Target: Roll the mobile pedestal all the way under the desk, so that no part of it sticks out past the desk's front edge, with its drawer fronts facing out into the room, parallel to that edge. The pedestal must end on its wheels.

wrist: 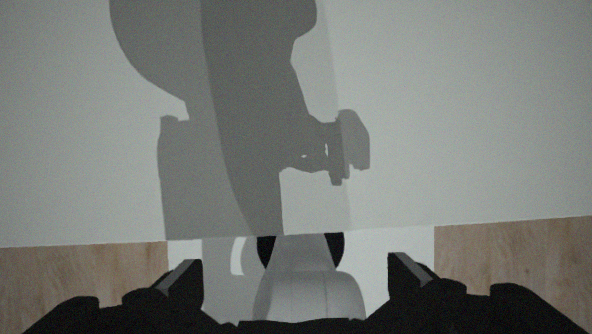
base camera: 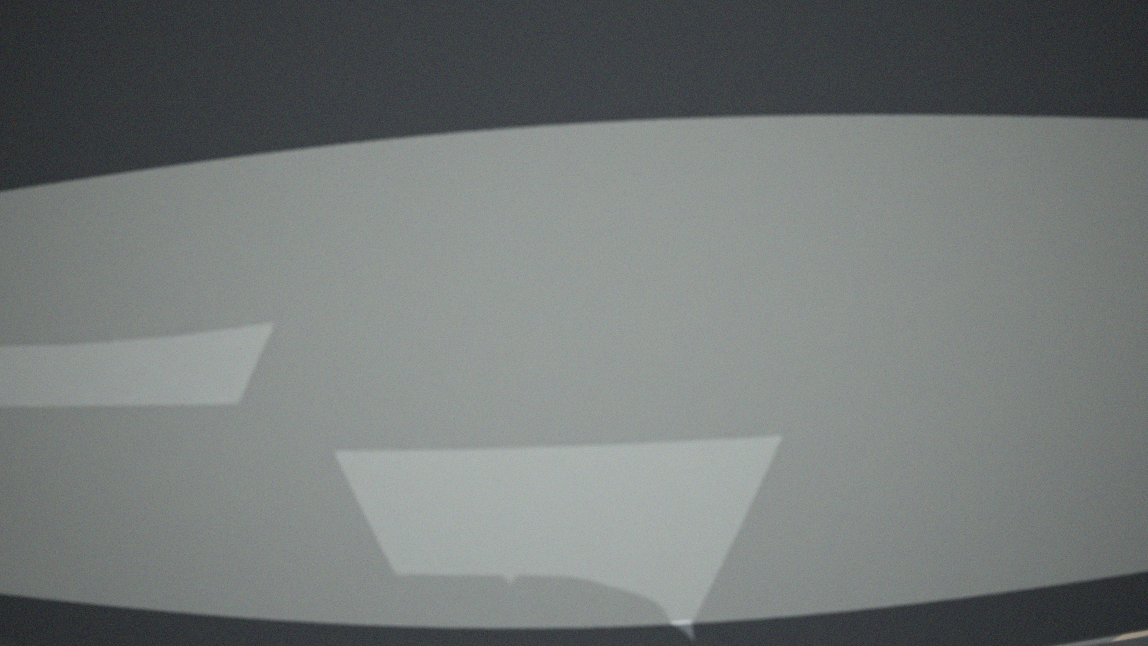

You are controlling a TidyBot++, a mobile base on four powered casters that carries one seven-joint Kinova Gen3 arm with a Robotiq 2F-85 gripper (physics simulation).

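The desk (wrist: 465,100) shows as a broad pale top across the upper wrist view, with its front edge running nearly level, slightly higher on the right. The pedestal does not show in the wrist view; no part of it is seen in front of that edge. In the base camera a pale panel, apparently the pedestal's drawer front (base camera: 561,281), spans the view very close up, with dark bands above and below and lighter patches of light on it. Its wheels are not in view. My gripper (wrist: 295,276) is open and empty, above my own base near the desk's front edge.
My white base (wrist: 390,250) reaches the desk's front edge, and its front part is hidden beneath the top. Wood floor (wrist: 510,265) shows on both sides of it. The arm's grey lower links rise between the fingers. Shadows of the arm fall on the desk top.
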